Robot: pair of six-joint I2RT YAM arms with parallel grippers.
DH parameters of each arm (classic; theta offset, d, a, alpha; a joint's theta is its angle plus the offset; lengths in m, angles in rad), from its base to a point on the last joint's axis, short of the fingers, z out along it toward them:
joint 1: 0 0.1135 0.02 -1.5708
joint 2: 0 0 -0.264 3.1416
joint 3: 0.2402 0 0.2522 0
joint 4: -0.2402 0 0.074 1.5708
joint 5: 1.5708 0 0 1.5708
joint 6: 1.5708 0.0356 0 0
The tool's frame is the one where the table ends.
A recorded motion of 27 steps. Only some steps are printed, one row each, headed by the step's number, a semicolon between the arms.
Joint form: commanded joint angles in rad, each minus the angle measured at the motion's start. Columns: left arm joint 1, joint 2, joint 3, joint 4, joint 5, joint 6; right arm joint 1, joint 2, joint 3, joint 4, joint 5, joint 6.
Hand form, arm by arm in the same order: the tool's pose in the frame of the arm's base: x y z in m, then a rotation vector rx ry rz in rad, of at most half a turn. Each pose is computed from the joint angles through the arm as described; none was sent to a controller.
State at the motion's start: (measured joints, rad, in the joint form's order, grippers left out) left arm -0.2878 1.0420 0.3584 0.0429 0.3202 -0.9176; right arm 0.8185 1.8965 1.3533 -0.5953 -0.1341 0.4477
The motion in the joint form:
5: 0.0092 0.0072 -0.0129 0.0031 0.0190 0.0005; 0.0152 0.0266 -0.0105 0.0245 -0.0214 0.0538
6: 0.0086 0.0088 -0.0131 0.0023 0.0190 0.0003; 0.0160 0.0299 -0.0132 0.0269 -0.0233 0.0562
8: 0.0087 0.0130 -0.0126 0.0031 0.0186 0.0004; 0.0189 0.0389 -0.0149 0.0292 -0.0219 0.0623
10: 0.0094 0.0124 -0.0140 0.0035 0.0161 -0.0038; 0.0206 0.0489 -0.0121 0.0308 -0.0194 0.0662
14: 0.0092 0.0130 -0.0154 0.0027 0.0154 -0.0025; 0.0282 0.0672 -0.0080 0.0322 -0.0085 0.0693
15: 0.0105 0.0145 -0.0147 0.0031 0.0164 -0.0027; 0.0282 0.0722 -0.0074 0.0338 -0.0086 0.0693
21: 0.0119 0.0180 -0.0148 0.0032 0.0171 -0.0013; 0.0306 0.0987 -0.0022 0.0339 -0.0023 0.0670
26: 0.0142 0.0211 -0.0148 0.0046 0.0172 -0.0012; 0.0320 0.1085 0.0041 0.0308 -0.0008 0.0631
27: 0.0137 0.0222 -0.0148 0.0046 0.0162 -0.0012; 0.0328 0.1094 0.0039 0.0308 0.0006 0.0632
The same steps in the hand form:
5: 0.1882 -0.0662 0.1639 -0.5568 2.3221 -0.9946; 0.2603 0.2949 0.1775 -0.5189 2.8087 0.5513
6: 0.1882 -0.0663 0.1635 -0.5576 2.3248 -0.9940; 0.2600 0.2952 0.1756 -0.5176 2.8136 0.5515
8: 0.1885 -0.0663 0.1629 -0.5592 2.3274 -0.9923; 0.2595 0.2962 0.1718 -0.5133 2.8233 0.5453
10: 0.1884 -0.0661 0.1626 -0.5666 2.3263 -0.9911; 0.2599 0.2975 0.1689 -0.5097 2.8290 0.5391
14: 0.1881 -0.0660 0.1620 -0.5666 2.3289 -0.9887; 0.2592 0.3007 0.1632 -0.5132 2.8375 0.5181
15: 0.1884 -0.0659 0.1620 -0.5679 2.3290 -0.9891; 0.2595 0.3011 0.1615 -0.5134 2.8401 0.5160
21: 0.1886 -0.0657 0.1614 -0.5691 2.3319 -0.9872; 0.2604 0.3032 0.1529 -0.5192 2.8562 0.4919
26: 0.1890 -0.0653 0.1609 -0.5723 2.3324 -0.9855; 0.2609 0.3045 0.1508 -0.5266 2.8600 0.4844
27: 0.1891 -0.0654 0.1607 -0.5728 2.3334 -0.9843; 0.2607 0.3047 0.1503 -0.5272 2.8604 0.4820

